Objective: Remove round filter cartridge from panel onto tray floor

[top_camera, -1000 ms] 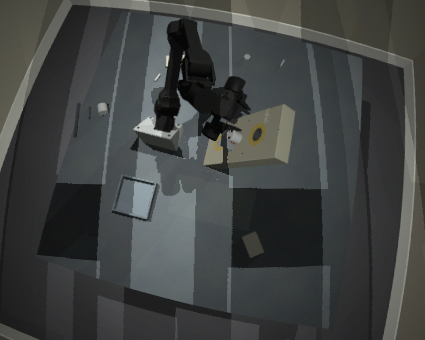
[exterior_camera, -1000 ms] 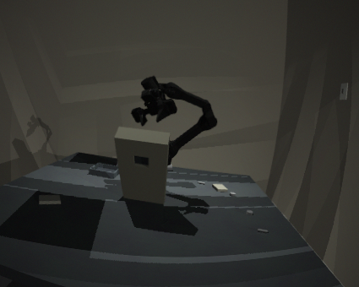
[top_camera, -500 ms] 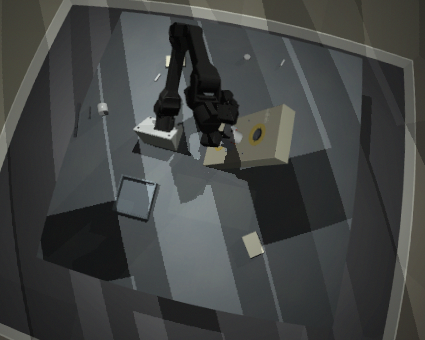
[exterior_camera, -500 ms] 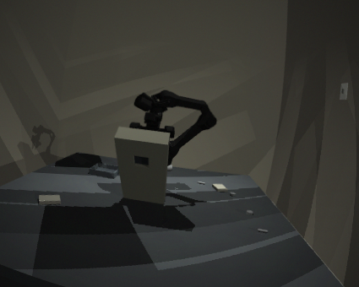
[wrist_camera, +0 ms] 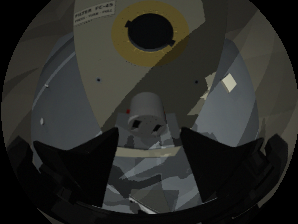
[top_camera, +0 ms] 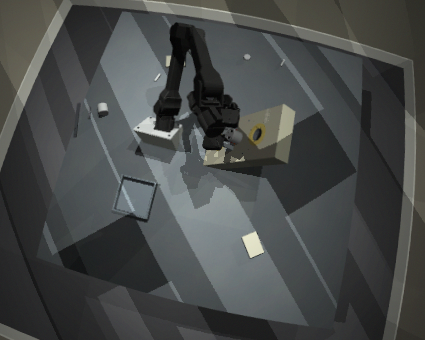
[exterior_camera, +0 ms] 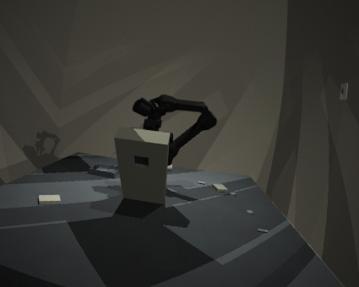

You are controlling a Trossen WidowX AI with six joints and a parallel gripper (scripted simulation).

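My gripper tip is now 2 cm short of the round filter cartridge and 3 cm above it. Round my gripper tip: tray 32 cm behind, 28 cm to the right, 20 cm below; then beige service panel 6 cm ahead, 5 cm below.
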